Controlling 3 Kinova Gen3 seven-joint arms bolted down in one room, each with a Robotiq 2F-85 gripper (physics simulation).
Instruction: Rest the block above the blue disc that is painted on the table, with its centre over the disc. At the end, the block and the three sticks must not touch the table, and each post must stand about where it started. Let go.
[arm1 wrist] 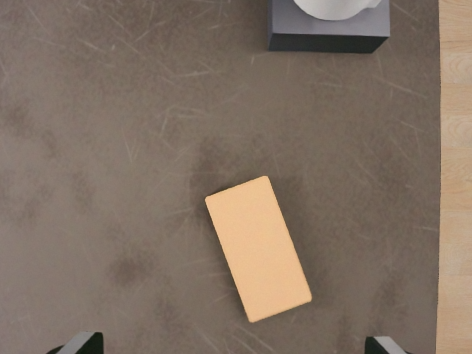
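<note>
A light orange rectangular block [258,249] lies on the brown-grey table [100,150], a little right of the middle of the view, with its long side slanting from upper left to lower right. My arm1 gripper [232,345] is open, with its two fingertips showing at the bottom left and bottom right edges of the view. The block lies ahead of the gap between them, and nothing shows between the tips. The blue disc, the three sticks and the posts do not show in this view. The arm2 and arm3 grippers do not show.
A dark grey box-shaped base [327,42] with a whitish round part [332,7] on it stands at the top right, cut off by the view's edge. The table's edge runs down the right side, with light wooden floor [456,175] beyond it.
</note>
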